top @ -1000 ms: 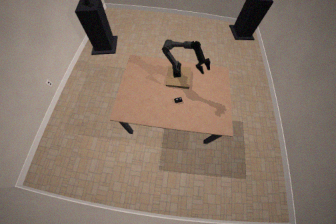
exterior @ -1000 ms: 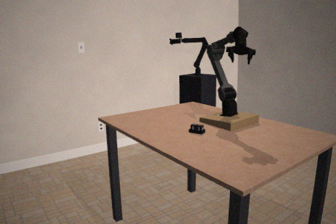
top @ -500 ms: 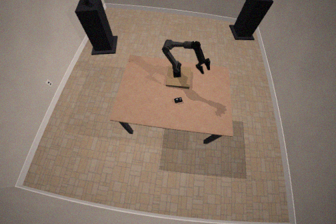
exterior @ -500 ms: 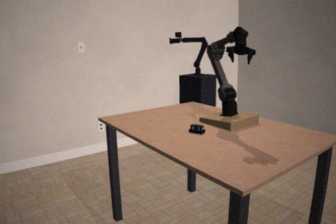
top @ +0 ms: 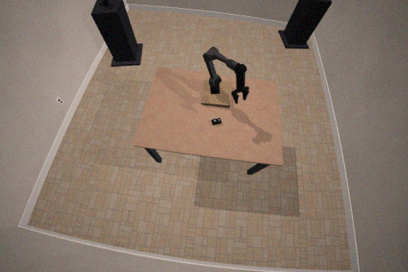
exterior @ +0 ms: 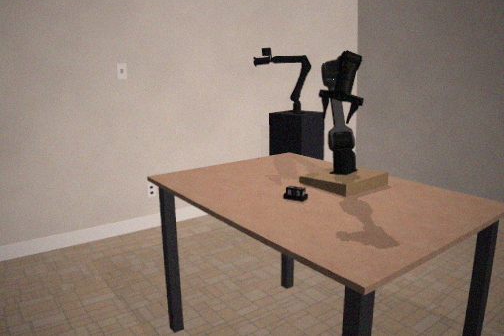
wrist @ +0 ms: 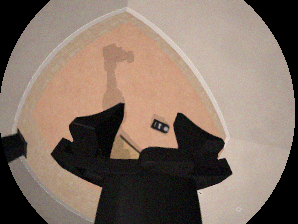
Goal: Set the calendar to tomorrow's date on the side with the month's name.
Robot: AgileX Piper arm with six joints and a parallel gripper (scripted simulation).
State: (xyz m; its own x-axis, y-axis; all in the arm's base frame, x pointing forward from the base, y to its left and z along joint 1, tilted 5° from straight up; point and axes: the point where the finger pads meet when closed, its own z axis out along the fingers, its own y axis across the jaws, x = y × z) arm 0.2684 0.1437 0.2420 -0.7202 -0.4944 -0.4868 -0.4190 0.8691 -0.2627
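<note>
Right now the black calendar cube is 26 cm below my hand, 16 cm to the right of it and 2 cm ahead of it.
</note>
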